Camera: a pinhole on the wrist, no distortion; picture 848 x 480 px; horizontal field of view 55.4 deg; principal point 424.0 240.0 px. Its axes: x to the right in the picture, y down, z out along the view. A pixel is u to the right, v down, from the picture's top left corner.
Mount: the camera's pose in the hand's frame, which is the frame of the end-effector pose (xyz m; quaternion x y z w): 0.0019 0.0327 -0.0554 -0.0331 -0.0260 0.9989 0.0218
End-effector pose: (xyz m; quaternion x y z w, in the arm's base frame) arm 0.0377 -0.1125 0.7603 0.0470 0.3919 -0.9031 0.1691
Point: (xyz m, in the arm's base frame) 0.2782 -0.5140 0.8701
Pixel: outside the picture
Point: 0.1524 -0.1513 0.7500
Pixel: outside the picture
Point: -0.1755 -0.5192 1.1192
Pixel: 42.6 316.5
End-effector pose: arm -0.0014 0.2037 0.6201 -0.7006 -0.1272 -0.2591 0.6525
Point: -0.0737 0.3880 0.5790
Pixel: 758.0 411.5
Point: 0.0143 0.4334 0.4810
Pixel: 657.6 22.0
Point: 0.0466 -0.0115 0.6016
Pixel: behind the camera
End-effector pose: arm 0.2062 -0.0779 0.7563 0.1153 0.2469 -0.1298 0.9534
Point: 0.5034 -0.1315 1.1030
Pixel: 233.1 88.2
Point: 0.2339 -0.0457 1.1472
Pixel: 742.8 77.8
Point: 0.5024 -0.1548 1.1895
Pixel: 309.1 119.0
